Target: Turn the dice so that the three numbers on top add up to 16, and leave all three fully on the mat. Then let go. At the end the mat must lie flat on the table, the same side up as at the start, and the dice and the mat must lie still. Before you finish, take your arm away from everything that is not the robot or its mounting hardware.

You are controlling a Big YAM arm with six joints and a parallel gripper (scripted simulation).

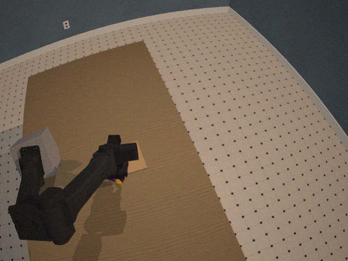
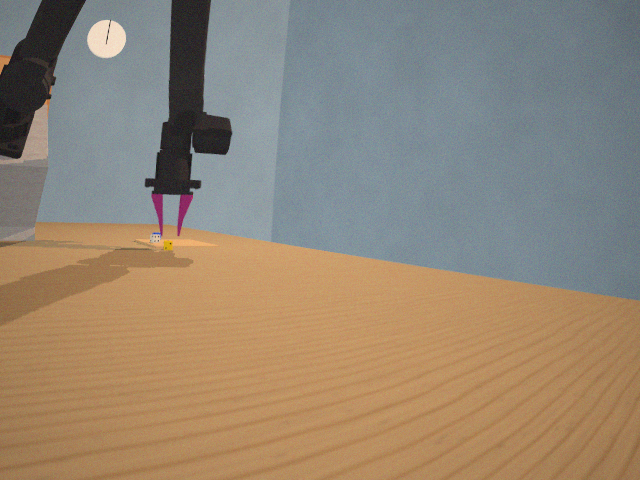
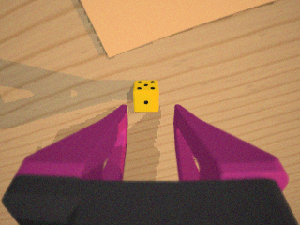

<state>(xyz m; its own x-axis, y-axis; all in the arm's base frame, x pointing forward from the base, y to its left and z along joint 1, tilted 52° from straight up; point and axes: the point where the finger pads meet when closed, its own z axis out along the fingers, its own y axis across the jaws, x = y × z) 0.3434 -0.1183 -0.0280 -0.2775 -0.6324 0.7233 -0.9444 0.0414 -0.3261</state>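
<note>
My hand is 3 cm above the yellow die. From my hand the other things lie so: mat (11 cm to the left, 5 cm ahead, 3 cm below); white die (10 cm to the left, 2 cm below); blue die (21 cm to the left, 4 cm ahead, 3 cm below).
</note>
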